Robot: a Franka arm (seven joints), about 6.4 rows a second.
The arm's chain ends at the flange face. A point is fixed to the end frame.
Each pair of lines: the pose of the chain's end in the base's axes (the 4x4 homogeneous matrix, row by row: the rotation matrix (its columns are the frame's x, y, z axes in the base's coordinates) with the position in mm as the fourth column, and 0 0 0 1 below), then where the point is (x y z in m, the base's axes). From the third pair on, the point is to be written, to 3 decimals.
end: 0.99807 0.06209 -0.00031 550.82; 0.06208 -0.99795 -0.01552 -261.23; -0.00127 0.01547 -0.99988 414.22; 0 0 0 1
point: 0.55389 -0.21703 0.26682
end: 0.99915 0.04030 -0.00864 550.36; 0.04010 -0.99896 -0.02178 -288.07; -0.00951 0.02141 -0.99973 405.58; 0 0 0 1
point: 0.55323 -0.24487 0.25787
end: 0.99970 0.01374 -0.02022 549.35; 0.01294 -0.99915 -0.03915 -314.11; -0.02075 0.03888 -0.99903 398.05; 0 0 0 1
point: 0.552 -0.274 0.250
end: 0.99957 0.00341 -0.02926 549.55; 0.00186 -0.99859 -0.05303 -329.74; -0.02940 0.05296 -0.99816 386.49; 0 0 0 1
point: 0.551 -0.291 0.237
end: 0.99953 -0.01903 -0.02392 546.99; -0.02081 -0.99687 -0.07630 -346.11; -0.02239 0.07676 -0.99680 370.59; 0 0 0 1
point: 0.550 -0.311 0.221
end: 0.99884 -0.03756 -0.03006 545.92; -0.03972 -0.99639 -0.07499 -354.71; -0.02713 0.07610 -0.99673 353.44; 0 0 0 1
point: 0.549 -0.320 0.204
